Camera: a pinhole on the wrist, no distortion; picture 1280 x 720 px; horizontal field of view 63.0 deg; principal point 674.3 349.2 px. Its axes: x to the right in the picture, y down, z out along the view. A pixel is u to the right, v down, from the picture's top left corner.
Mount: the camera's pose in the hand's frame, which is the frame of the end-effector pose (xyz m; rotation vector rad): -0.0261 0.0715 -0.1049 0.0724 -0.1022 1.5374
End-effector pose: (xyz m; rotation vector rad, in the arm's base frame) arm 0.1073 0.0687 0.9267 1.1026 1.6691 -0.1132
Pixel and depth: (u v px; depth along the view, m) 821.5 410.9 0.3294
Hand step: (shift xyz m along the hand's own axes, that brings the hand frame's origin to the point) -0.0510 0.0817 0.2272
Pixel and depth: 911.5 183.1 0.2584
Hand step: 0.0114 0.0997 0.1591
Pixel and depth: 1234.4 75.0 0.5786
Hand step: 0.1231 0.3105 0.5073
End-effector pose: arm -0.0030 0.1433 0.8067 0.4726 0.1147 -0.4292
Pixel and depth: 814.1 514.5 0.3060
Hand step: -0.0796 0.0798 0.2029
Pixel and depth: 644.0 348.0 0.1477
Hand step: -0.0291 0.0508 0.0414
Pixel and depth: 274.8 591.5 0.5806
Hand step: -0.1795 -0.2092 0.4449
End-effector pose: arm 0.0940 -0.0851 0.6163 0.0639 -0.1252 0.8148
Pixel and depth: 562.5 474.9 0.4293
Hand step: -0.0881 -0.0202 0.3156
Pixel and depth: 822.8 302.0 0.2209
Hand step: -0.0198 0.0778 0.1183
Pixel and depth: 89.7 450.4 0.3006
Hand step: -0.0666 -0.1281 0.1745
